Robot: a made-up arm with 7 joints. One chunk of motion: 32 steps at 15 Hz.
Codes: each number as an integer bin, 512 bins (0 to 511) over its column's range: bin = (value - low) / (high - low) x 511, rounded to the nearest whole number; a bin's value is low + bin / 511 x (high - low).
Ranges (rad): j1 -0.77..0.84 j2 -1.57..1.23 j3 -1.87..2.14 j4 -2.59..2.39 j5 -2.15..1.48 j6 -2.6..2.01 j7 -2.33..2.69
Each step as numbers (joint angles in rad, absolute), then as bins.
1 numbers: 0.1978 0.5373 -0.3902 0.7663 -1.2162 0.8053 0.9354
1 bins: 307 385 189 344 131 377 332
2 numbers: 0.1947 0.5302 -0.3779 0.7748 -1.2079 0.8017 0.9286
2 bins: 306 383 190 345 133 377 332
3 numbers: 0.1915 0.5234 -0.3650 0.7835 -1.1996 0.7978 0.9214
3 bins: 305 382 192 346 134 377 331
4 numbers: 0.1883 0.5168 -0.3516 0.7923 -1.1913 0.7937 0.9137
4 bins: 304 381 193 347 135 376 330
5 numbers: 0.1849 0.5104 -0.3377 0.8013 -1.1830 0.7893 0.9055
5 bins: 303 380 195 348 136 376 329
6 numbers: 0.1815 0.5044 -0.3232 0.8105 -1.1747 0.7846 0.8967
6 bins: 302 379 197 349 137 375 328
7 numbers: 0.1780 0.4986 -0.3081 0.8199 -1.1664 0.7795 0.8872
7 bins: 301 378 199 350 138 375 327
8 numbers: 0.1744 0.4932 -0.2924 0.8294 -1.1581 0.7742 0.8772
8 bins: 300 377 201 351 140 374 326
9 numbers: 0.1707 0.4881 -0.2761 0.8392 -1.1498 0.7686 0.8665
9 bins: 299 376 203 352 141 373 325
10 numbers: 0.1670 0.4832 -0.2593 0.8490 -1.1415 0.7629 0.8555
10 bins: 297 375 205 353 142 373 324
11 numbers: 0.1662 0.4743 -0.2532 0.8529 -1.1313 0.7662 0.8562
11 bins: 297 373 206 353 143 373 324
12 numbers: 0.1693 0.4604 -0.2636 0.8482 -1.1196 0.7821 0.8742
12 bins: 298 371 205 353 145 375 326
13 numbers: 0.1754 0.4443 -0.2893 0.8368 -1.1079 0.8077 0.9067
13 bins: 300 368 201 352 147 378 329
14 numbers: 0.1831 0.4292 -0.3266 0.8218 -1.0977 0.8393 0.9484
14 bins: 303 365 197 350 148 381 334
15 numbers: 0.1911 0.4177 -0.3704 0.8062 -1.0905 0.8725 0.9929
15 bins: 305 363 191 348 149 385 338
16 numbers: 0.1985 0.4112 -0.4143 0.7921 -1.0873 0.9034 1.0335
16 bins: 307 362 186 347 150 388 342
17 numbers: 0.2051 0.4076 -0.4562 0.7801 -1.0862 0.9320 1.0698
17 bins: 309 361 180 346 150 392 346
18 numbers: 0.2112 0.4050 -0.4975 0.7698 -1.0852 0.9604 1.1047
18 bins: 311 360 175 345 150 395 350
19 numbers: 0.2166 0.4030 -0.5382 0.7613 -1.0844 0.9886 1.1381
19 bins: 313 360 170 344 150 398 353
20 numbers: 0.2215 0.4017 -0.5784 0.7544 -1.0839 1.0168 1.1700
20 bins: 315 360 165 343 150 401 356
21 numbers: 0.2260 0.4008 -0.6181 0.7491 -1.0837 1.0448 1.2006
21 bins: 316 360 160 343 150 404 359
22 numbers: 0.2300 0.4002 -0.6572 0.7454 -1.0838 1.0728 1.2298
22 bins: 317 360 155 342 150 407 362
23 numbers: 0.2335 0.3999 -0.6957 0.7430 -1.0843 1.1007 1.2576
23 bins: 319 360 150 342 150 410 365
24 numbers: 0.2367 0.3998 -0.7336 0.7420 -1.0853 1.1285 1.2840
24 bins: 320 359 145 342 150 413 368
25 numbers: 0.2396 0.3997 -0.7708 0.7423 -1.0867 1.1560 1.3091
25 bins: 320 359 140 342 150 416 370
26 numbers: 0.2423 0.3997 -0.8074 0.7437 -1.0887 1.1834 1.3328
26 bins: 321 359 135 342 149 419 373
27 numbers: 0.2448 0.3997 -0.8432 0.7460 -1.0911 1.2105 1.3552
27 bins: 322 359 131 342 149 422 375
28 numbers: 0.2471 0.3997 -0.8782 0.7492 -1.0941 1.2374 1.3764
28 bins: 323 359 126 343 149 425 377
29 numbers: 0.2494 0.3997 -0.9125 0.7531 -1.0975 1.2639 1.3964
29 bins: 324 359 122 343 148 428 379
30 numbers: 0.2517 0.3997 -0.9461 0.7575 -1.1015 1.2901 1.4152
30 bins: 324 359 118 343 148 431 381
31 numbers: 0.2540 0.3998 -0.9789 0.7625 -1.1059 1.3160 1.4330
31 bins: 325 359 114 344 147 434 383
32 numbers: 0.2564 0.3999 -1.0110 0.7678 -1.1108 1.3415 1.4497
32 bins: 326 360 109 345 146 437 385
